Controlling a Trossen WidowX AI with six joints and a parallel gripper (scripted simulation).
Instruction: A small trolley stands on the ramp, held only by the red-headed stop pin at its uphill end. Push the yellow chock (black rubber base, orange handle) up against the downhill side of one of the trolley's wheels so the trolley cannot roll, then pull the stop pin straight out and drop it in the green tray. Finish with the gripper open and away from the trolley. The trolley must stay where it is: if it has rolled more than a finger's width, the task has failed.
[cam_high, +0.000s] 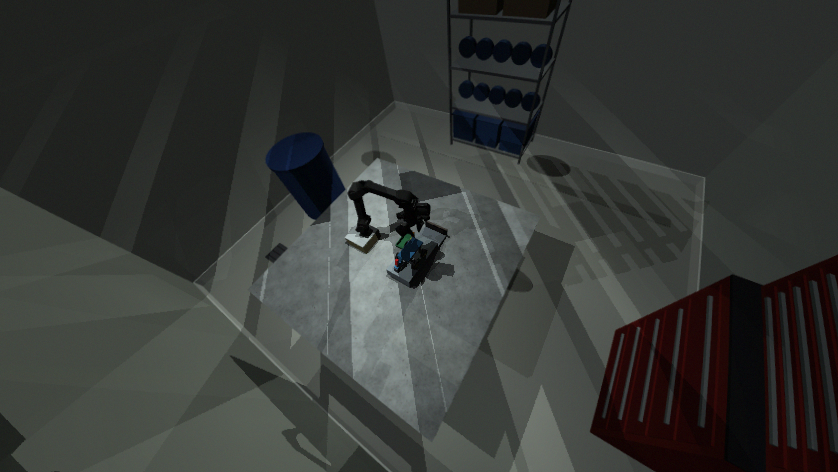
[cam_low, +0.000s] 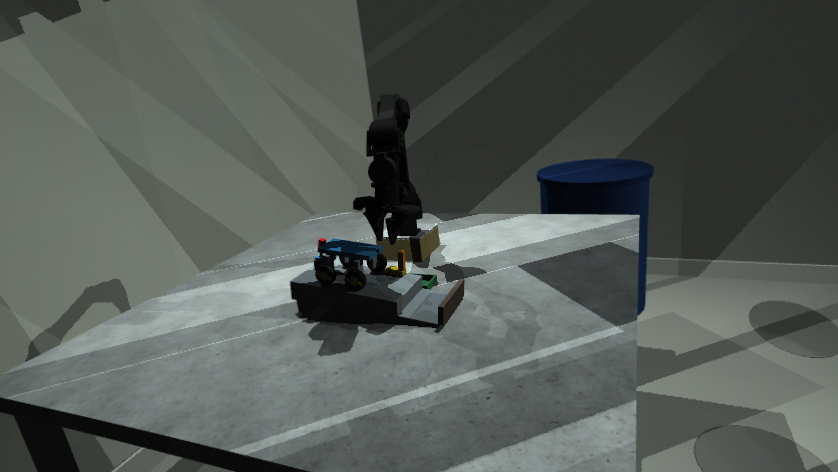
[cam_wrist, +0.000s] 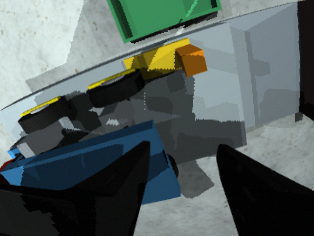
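Now: the red-headed stop pin 30 mm behind my gripper tip, 190 mm to the right of it and 30 mm below it. From my gripper tip the other things lie so: trolley 10 mm ahead, 100 mm to the right, 50 mm below; green tray 100 mm behind, 20 mm to the left, 170 mm below; yellow chock 40 mm behind, 80 mm below.
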